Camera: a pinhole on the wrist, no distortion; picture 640 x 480 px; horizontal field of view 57.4 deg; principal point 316.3 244.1 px. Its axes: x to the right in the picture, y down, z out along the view. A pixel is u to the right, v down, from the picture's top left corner.
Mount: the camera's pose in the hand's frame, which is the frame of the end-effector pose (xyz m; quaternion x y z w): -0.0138 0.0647 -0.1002 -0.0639 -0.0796 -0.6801 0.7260
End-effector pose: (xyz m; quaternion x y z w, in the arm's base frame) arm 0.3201 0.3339 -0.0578 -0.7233 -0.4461 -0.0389 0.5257
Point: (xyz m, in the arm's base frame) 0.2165 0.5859 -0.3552
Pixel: 349 195
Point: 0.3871 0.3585 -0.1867
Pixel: 165 274
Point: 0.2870 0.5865 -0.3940
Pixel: 257 228
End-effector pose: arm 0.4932 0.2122 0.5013 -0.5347 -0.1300 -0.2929 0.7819
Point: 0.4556 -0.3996 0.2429
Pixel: behind the camera
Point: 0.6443 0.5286 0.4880
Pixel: 272 300
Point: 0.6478 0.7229 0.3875
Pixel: 179 183
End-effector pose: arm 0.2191 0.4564 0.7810 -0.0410 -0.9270 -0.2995 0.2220
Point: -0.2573 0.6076 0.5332
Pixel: outside the picture
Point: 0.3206 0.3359 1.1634
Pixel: behind the camera
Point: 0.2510 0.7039 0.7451
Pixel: 162 176
